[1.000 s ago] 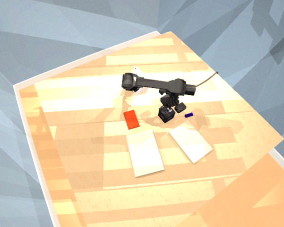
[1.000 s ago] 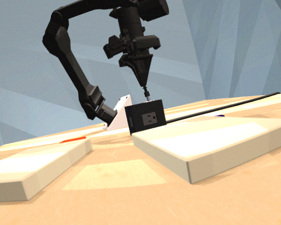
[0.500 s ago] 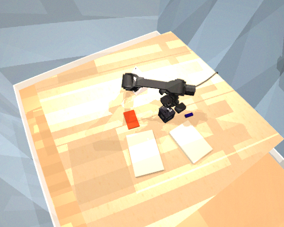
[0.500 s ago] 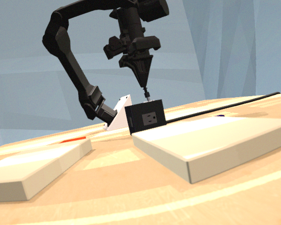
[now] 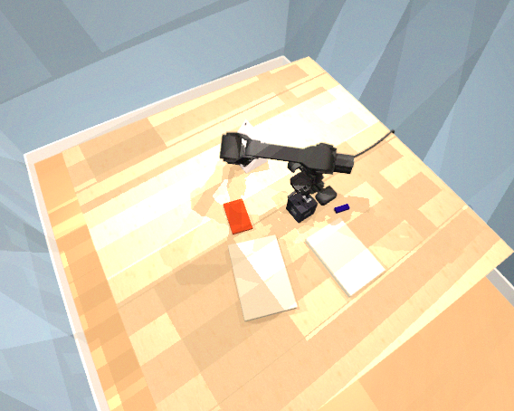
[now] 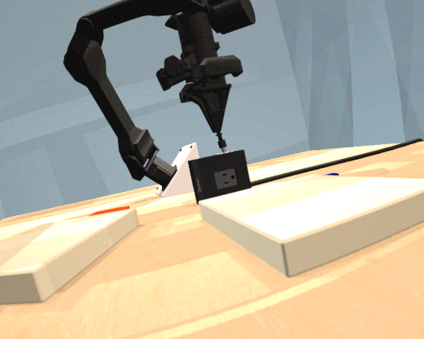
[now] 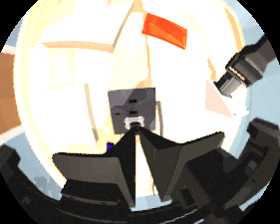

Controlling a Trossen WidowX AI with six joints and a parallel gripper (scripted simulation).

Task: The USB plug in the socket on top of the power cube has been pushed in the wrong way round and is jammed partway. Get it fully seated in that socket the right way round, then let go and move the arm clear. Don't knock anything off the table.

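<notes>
Right now the usb plug is 20 mm below my gripper tip. The rest, counted from my gripper tip: red flat block 70 mm behind, 230 mm to the right, 110 mm below; small dark blue block 60 mm ahead, 140 mm to the left, 110 mm below.
</notes>
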